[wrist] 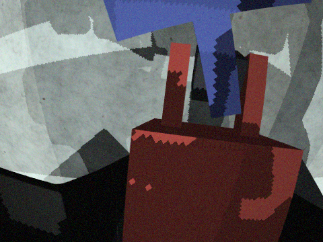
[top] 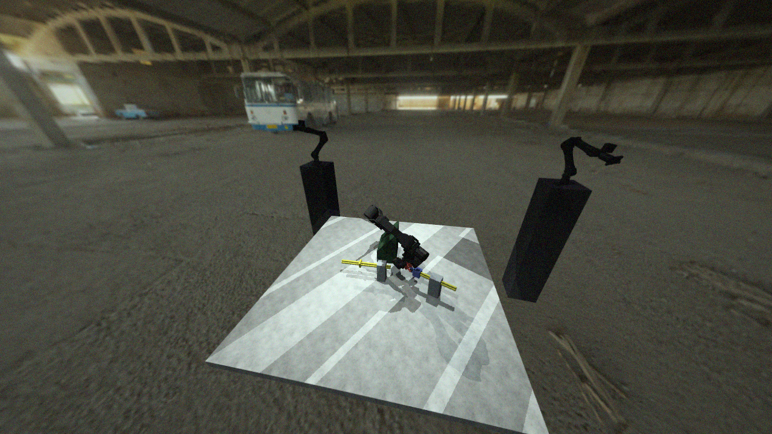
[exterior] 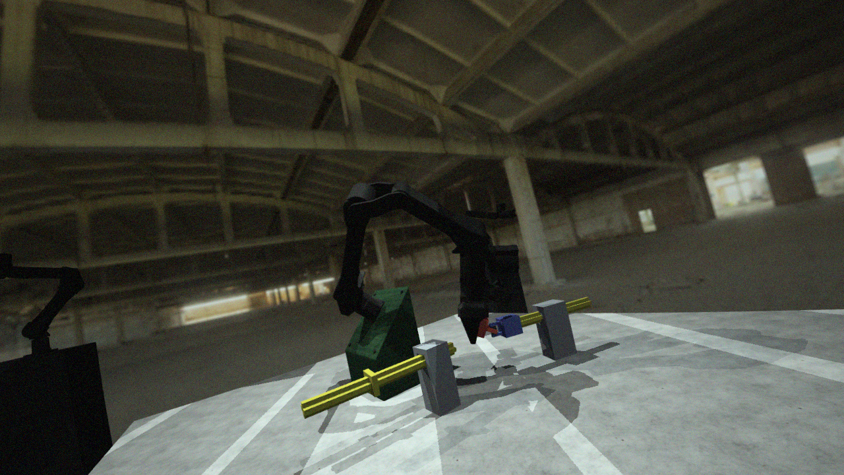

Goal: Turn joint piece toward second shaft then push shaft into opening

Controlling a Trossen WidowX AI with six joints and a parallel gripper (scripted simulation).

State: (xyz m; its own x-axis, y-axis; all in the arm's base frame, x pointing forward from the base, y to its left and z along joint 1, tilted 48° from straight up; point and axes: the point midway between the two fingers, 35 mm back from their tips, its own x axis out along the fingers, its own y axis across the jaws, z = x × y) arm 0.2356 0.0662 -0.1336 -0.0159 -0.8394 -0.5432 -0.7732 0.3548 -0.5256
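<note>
The red joint piece lies 10 mm ahead of my gripper tip, 20 mm to the left of it and 30 mm above it.
</note>
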